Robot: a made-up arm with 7 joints.
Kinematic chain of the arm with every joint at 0, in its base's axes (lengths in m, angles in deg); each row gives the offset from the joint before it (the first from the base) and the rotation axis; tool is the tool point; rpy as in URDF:
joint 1: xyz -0.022 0.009 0.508 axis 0 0.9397 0.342
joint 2: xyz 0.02 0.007 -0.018 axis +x
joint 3: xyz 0 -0.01 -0.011 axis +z
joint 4: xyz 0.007 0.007 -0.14 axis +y
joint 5: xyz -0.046 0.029 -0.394 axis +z
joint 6: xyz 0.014 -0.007 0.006 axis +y
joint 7: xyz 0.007 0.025 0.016 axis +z
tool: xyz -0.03 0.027 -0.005 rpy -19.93 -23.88 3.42
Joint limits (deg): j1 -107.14..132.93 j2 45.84..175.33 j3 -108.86..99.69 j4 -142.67..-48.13 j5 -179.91..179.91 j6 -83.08..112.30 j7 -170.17..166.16
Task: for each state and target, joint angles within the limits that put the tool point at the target. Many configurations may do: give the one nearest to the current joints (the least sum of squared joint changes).
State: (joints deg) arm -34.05 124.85 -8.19 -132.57 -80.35 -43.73 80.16
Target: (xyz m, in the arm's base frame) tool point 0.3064 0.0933 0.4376
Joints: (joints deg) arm -23.13 161.23 -41.11 -142.67 -80.22 -19.94 88.35
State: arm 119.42 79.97 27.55 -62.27 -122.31 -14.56 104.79
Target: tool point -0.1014 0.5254 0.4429
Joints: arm 104.15 94.86 19.27 -49.07 -121.21 -26.71 98.69
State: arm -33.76 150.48 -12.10 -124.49 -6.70 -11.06 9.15
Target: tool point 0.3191 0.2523 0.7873
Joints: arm -25.60 136.41 -26.84 -76.29 0.05 -27.57 15.26
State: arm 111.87 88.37 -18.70 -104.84 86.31 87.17 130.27
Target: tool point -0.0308 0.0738 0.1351
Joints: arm 86.99 83.48 -14.30 -124.46 86.10 88.62 136.59
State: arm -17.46 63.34 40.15 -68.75 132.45 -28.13 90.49
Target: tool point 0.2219 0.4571 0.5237
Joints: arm -9.71 57.40 45.14 -57.67 132.73 -28.19 90.94
